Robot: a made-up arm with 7 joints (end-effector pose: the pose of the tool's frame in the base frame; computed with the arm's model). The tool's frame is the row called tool. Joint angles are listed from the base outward.
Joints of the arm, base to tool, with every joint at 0 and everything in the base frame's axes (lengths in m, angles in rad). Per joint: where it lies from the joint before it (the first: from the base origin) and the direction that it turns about. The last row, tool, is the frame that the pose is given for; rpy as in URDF.
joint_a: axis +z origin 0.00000 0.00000 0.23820
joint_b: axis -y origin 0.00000 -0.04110 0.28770
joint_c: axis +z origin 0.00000 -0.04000 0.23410
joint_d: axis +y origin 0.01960 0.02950 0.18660
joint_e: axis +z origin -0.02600 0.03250 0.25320
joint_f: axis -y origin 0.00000 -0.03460 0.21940
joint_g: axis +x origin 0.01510 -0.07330 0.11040
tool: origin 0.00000 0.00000 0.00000 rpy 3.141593 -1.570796 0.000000
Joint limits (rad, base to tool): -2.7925..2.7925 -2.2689..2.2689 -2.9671..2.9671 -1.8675..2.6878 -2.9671..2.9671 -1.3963..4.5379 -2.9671..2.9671
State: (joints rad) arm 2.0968 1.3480 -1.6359 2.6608 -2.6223 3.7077 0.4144
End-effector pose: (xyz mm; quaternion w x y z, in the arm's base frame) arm 393.9 91.8 668.5 0.8189 0.3889 -0.3184 -0.2772
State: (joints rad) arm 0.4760 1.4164 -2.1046 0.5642 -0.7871 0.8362 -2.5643
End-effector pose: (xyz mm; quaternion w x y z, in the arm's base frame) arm -744.1 -678.4 612.1 0.3135 0.9268 0.1207 -0.1683
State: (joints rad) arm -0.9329 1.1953 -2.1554 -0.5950 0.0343 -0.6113 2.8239
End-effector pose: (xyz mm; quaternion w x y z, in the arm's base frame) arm -362.7 738.9 952.7 0.2910 0.8500 -0.1621 -0.4082
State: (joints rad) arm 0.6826 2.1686 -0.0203 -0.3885 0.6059 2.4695 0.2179
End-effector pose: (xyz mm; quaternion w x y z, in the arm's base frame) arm -332.3 -464.0 -42.8 0.1089 0.9699 0.0077 0.2177
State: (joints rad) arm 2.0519 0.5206 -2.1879 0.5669 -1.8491 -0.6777 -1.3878
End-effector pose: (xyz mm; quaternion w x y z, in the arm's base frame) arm 474.6 -388.5 1315.5 0.2640 0.8701 -0.0079 -0.4162
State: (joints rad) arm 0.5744 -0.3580 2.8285 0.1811 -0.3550 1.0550 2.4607
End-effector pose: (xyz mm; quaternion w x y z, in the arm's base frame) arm 354.6 132.4 1432.3 0.3458 -0.2131 0.0140 0.9137
